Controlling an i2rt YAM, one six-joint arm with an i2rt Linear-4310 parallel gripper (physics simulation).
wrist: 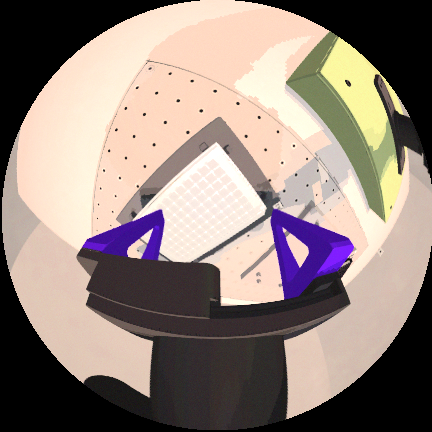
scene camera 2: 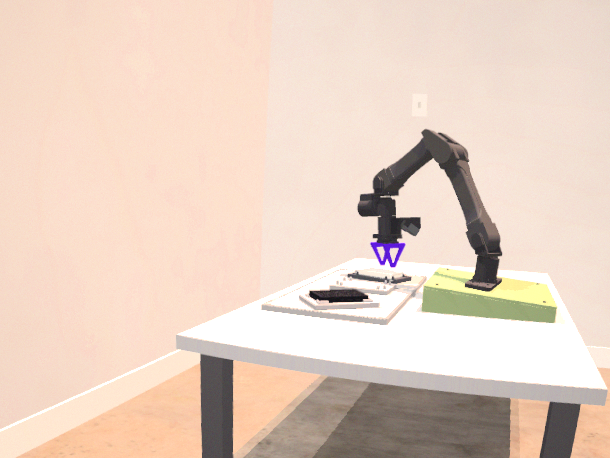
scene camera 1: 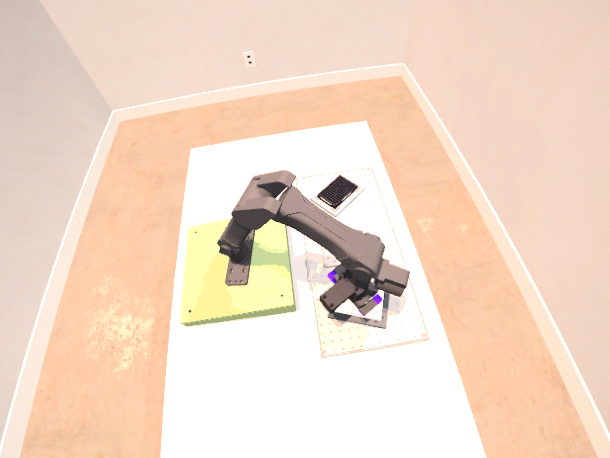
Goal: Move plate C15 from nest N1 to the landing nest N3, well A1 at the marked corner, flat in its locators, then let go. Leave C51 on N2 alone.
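Note:
A white well plate (scene camera 1: 376,311) (scene camera 2: 372,273) (wrist: 215,195) sits on a dark grey nest (scene camera 1: 382,324) (scene camera 2: 410,280) (wrist: 220,131). My gripper (scene camera 1: 355,287) (scene camera 2: 388,265) (wrist: 217,214) is open and empty, fingers pointing down, above the white plate. In the wrist view the plate lies skewed to the line between the fingertips. A white nest (scene camera 2: 360,287) with small upright locators stands in the middle, with no plate on it; the arm mostly hides it in scene camera 1. A black well plate (scene camera 1: 338,191) (scene camera 2: 339,295) sits on another white nest (scene camera 1: 336,212) (scene camera 2: 345,305). Labels and corner marks are unreadable.
The nests stand on a pale perforated board (scene camera 1: 340,345) (scene camera 2: 370,318) (wrist: 165,100) on the white table (scene camera 1: 250,390) (scene camera 2: 450,345). The arm's base is on a yellow-green block (scene camera 1: 210,280) (scene camera 2: 490,310) (wrist: 340,120) beside the board.

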